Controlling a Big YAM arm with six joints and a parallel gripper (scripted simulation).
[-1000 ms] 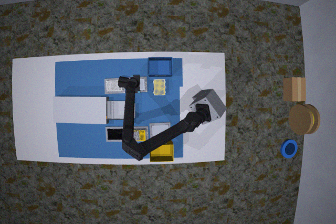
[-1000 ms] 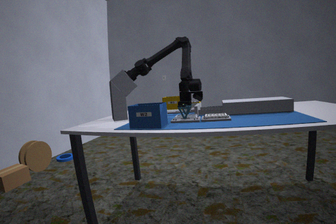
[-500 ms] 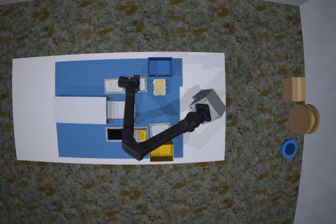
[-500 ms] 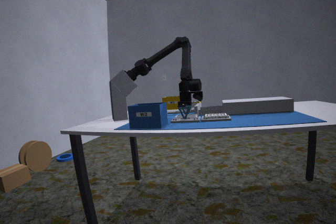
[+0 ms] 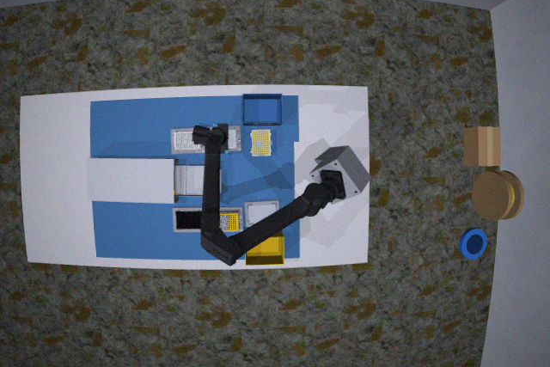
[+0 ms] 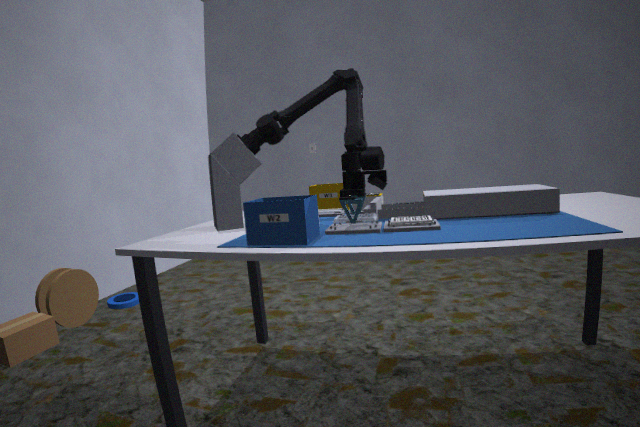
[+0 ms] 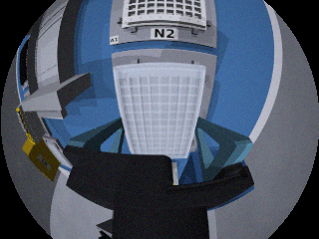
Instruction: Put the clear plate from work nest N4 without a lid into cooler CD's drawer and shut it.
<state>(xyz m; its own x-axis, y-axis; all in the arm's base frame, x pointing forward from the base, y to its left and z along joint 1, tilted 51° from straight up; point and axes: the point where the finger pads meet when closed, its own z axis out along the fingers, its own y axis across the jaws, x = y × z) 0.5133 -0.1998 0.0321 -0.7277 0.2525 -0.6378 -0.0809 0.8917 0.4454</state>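
Now: hand 3 cm above the grey nest and 1 cm to the left of it. From my hand the other things lie so: drawer: 20 cm to the left, 16 cm ahead, 1 cm below; then blue bin W2: 18 cm behind, 14 cm to the right; then clear plate: right at my hand.
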